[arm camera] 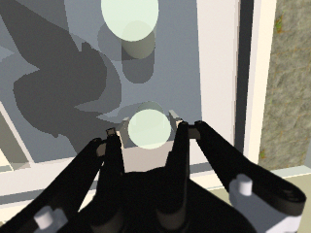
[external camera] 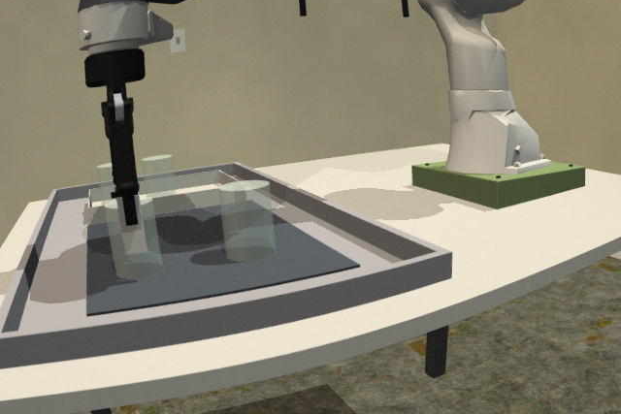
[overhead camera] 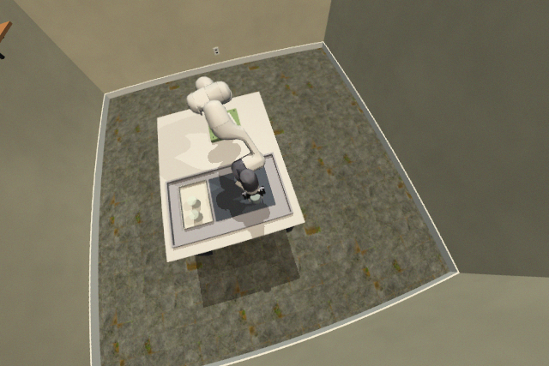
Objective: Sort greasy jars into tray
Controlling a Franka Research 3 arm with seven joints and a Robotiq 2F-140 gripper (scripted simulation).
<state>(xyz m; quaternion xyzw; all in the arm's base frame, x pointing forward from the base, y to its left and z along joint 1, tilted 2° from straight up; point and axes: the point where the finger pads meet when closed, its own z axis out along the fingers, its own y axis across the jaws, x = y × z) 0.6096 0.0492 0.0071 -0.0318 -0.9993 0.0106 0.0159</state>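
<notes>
The dark mat is 90 mm behind my hand, 80 mm to the right of it and 60 mm below it. From my hand the other things lie so: cream tray: 400 mm to the right, 110 mm behind, 60 mm below.
</notes>
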